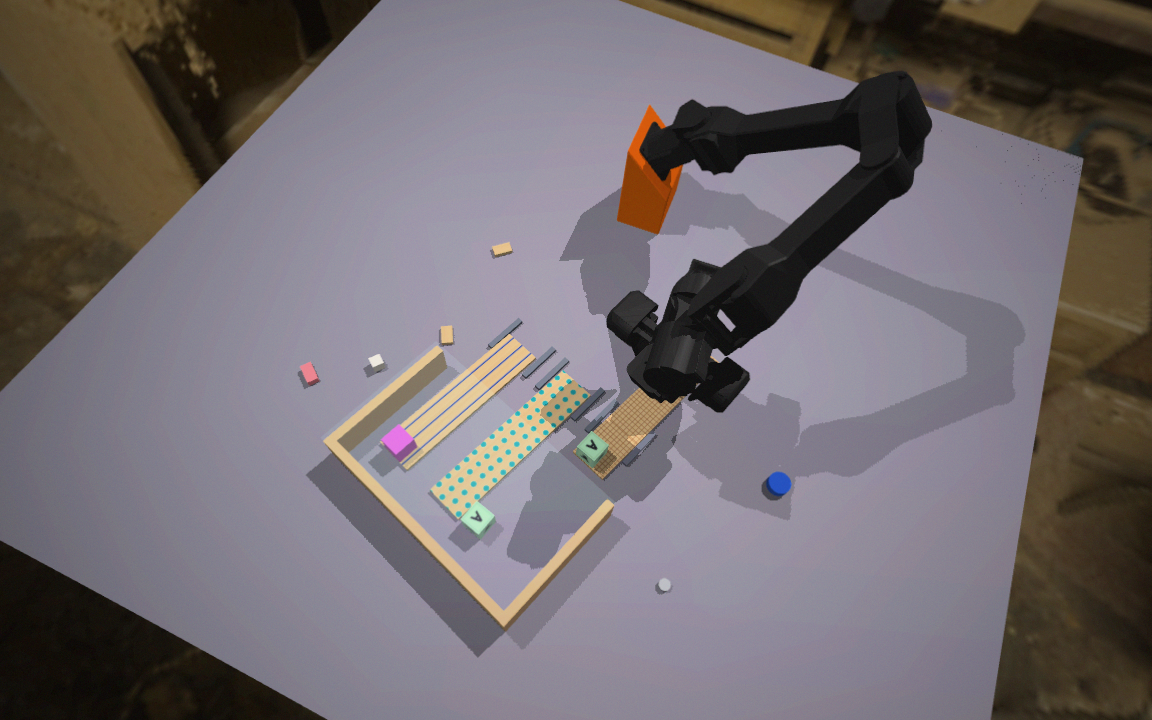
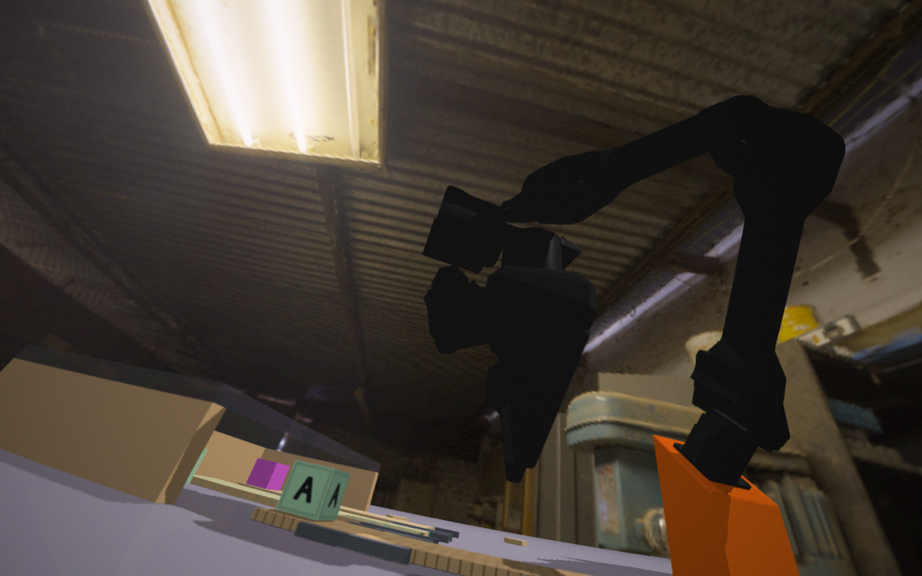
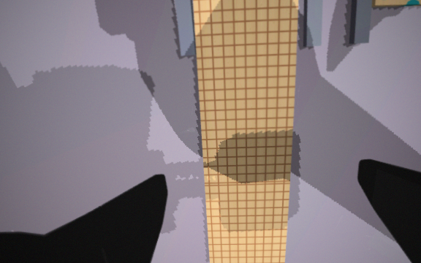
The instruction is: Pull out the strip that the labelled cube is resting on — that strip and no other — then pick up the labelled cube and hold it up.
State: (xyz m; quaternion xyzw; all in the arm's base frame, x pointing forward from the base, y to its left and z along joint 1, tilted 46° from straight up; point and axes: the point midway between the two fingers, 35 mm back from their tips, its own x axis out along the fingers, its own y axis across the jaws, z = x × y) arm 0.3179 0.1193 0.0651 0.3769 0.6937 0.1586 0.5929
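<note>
The grid strip lies 50 mm below my gripper tip, 30 mm ahead of it and 10 mm to the right of it. The rest, counted from my gripper tip: white block: 390 mm to the right, 120 mm ahead, 40 mm below; tan block: 320 mm to the right, 50 mm below, 30 mm ahead; blue disc: 190 mm to the left, 70 mm ahead, 50 mm below.
</note>
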